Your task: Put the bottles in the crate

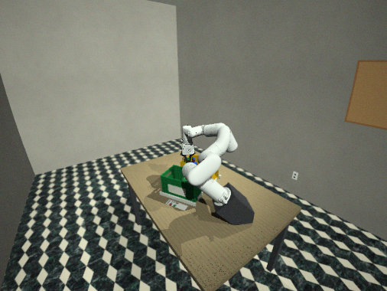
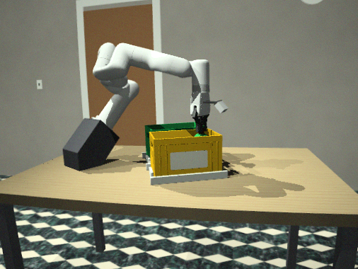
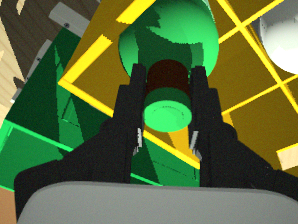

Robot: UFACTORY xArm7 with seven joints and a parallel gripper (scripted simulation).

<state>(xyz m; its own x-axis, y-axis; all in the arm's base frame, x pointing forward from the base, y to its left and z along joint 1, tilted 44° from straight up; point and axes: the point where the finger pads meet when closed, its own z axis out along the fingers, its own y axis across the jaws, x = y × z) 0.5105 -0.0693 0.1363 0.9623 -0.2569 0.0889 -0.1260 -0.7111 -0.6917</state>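
Now: the blue-capped bottle 100 mm below my hand, 70 mm to the right of it and 60 mm ahead of it. The rest, counted from my hand: green-capped bottle 150 mm behind, 100 mm below, 70 mm to the left; yellow crate 110 mm below, 90 mm to the right, 40 mm behind; white-topped bottle 120 mm to the right, 100 mm below, 20 mm behind.
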